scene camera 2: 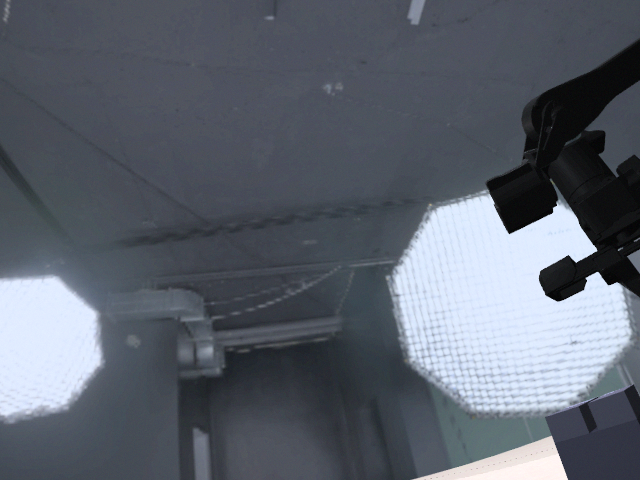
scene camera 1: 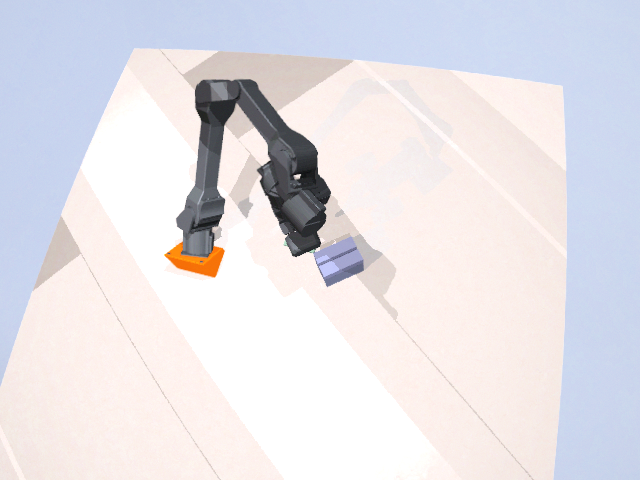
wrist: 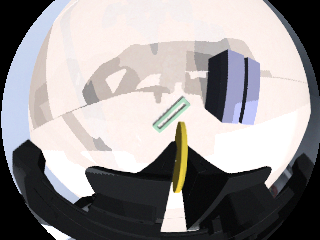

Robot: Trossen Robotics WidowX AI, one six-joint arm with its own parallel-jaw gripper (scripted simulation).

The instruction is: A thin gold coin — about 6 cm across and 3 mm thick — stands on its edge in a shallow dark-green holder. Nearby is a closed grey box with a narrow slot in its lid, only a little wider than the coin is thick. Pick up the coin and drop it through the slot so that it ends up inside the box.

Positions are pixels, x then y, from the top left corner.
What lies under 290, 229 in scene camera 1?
My gripper.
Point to a gold coin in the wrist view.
At 180, 171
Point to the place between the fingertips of my gripper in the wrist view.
176, 145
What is my gripper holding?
A gold coin.
